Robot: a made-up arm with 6 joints. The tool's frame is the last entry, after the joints.
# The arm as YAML. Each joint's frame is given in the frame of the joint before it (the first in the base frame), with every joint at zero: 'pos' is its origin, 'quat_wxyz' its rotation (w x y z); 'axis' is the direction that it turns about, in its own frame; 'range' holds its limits. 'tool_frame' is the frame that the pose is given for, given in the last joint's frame.
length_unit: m
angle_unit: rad
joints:
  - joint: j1
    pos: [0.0, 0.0, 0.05]
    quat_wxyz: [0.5, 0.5, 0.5, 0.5]
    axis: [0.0, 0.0, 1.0]
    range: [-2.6, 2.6]
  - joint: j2
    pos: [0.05, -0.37, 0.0]
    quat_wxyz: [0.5, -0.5, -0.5, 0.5]
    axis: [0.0, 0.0, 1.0]
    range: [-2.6, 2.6]
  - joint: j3
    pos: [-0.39, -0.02, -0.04]
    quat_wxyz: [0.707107, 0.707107, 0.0, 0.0]
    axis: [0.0, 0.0, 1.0]
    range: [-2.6, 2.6]
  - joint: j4
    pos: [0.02, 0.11, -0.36]
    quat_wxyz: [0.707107, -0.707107, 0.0, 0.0]
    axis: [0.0, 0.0, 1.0]
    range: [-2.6, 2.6]
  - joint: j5
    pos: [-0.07, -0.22, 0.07]
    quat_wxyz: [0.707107, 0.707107, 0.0, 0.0]
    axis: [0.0, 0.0, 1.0]
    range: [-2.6, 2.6]
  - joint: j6
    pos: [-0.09, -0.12, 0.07]
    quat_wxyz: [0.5, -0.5, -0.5, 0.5]
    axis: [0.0, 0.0, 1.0]
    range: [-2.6, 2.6]
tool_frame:
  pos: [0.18, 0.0, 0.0]
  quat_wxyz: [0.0, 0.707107, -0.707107, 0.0]
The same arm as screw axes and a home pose.
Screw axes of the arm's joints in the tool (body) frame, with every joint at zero. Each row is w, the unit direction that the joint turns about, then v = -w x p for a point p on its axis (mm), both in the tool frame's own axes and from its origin. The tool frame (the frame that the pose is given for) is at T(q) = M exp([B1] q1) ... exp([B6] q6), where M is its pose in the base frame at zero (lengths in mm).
B1 = (1, 0, 0, 0, 900, -150)
B2 = (0, -1, 0, 530, 0, -50)
B3 = (1, 0, 0, 0, 140, -240)
B4 = (0, -1, 0, 160, 0, 290)
B5 = (1, 0, 0, 0, 90, -60)
B6 = (0, 0, -1, -180, 0, 0)
M =
1 0 0 -50
0 1 0 -150
0 0 1 -850
0 0 0 1
Joint limits (rad, base to tool): -2.6..2.6 -2.6..2.6 -2.6..2.6 -2.6..2.6 -2.6..2.6 -2.6..2.6

